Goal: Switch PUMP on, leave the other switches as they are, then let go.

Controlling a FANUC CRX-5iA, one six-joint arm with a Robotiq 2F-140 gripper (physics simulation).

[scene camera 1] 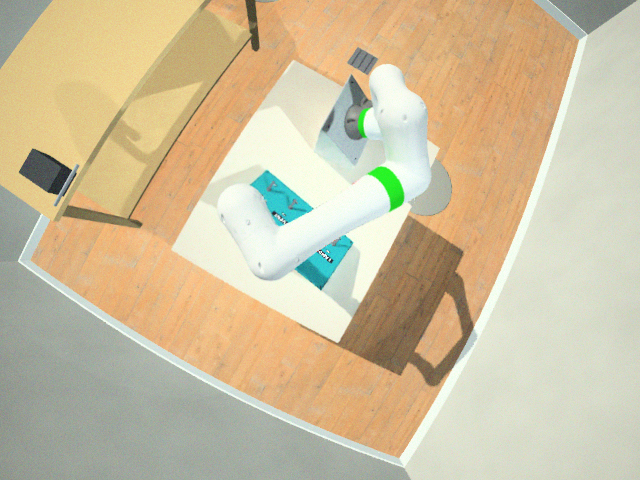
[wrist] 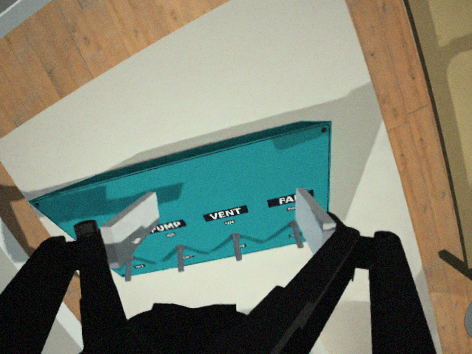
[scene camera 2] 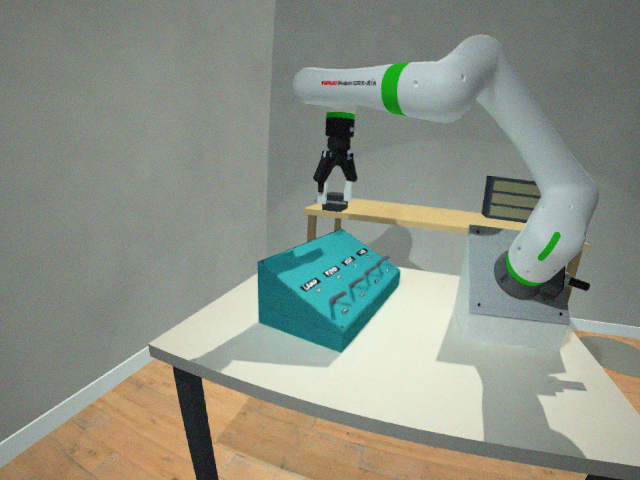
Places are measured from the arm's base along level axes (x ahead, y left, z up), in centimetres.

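Pixels of known places: gripper, fingertip midpoint: (wrist: 225,205) (scene camera 2: 335,202); arm's base at its link origin: (scene camera 1: 355,122) (scene camera 2: 519,274).
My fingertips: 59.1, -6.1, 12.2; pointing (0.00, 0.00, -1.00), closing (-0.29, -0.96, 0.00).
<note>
Ahead of a thing's pixels: the offset from my fingertips to its middle, as dx, dy, dz. "spot": to the spot under its first point. Level surfaces: height alone.
A teal switch panel {-6.7, +10.5, -23.7} (scene camera 1: 316,274) (scene camera 2: 294,310) (wrist: 240,172) with a sloping face stands on the white table. Labels LAMP {spot: -5.9, +28.6, -17.7} (scene camera 2: 310,284), PUMP {spot: -6.6, +16.3, -17.6} (scene camera 2: 331,270) (wrist: 170,226), VENT {spot: -7.7, +4.5, -17.7} (scene camera 2: 348,260) (wrist: 225,214) and FAN {spot: -8.9, -7.0, -17.8} (scene camera 2: 362,252) (wrist: 286,200) run along it. The PUMP lever {-15.0, +17.2, -18.8} (scene camera 2: 356,282) (wrist: 181,258) leans toward the low edge, like the other levers beside it. My gripper (scene camera 2: 334,198) (wrist: 225,205) is open and empty, pointing down, high above the panel. In the wrist view its left finger hides the LAMP label; in scene camera 1 the arm hides the gripper and part of the panel.
The arm's grey base block (scene camera 1: 338,129) (scene camera 2: 485,268) stands on the white table {dz -30.0} (scene camera 1: 248,139) (scene camera 2: 382,382) (wrist: 250,65), apart from the panel. A wooden bench (scene camera 1: 129,36) (scene camera 2: 408,212) stands behind, with a black box (scene camera 1: 43,170) on it. Walls surround the scene.
</note>
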